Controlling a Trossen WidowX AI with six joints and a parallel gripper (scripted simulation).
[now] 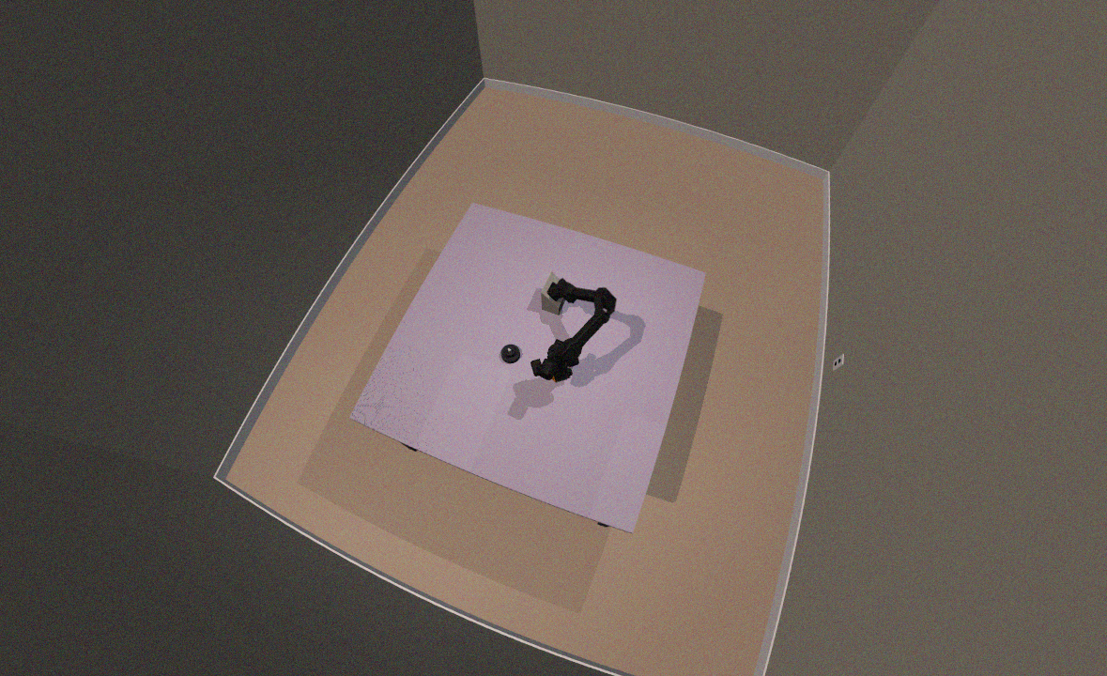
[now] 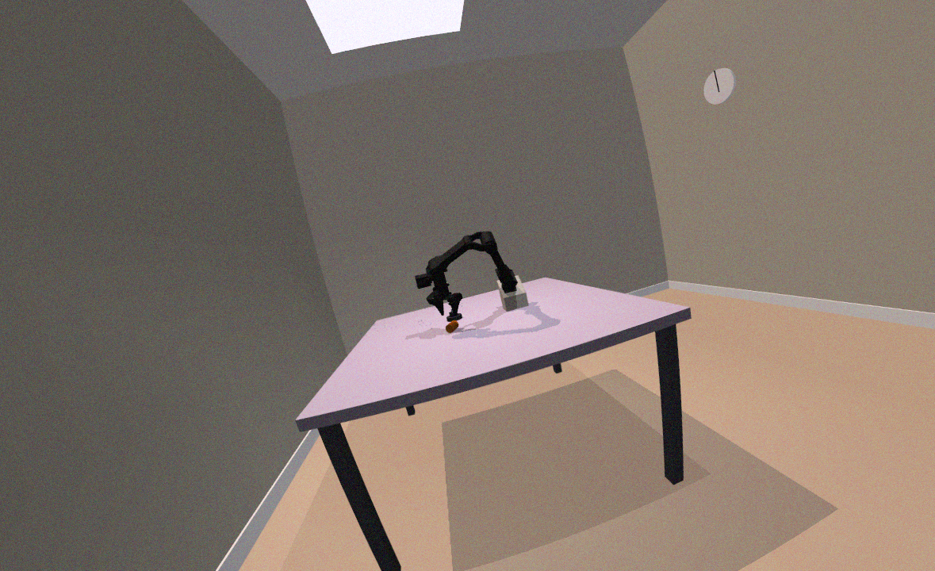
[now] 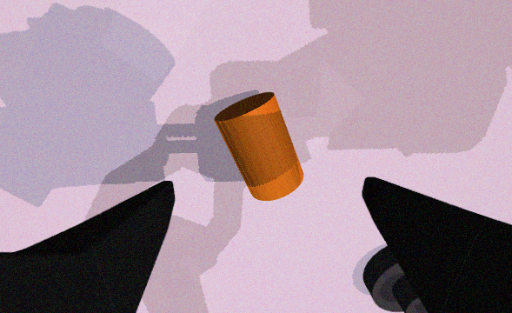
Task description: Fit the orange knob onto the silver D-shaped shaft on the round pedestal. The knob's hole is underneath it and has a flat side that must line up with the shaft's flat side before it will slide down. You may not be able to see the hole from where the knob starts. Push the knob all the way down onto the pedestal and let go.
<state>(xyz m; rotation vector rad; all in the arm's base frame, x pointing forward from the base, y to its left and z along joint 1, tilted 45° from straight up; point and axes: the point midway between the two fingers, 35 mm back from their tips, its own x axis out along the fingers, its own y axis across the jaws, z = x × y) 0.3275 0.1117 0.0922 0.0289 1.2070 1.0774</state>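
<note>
Right now the orange knob is 50 mm below my gripper tip, 10 mm to the left of it and 10 mm ahead of it. From my gripper tip the other things lie so: dark round pedestal (220 mm to the right, 40 mm below, 10 mm behind).
</note>
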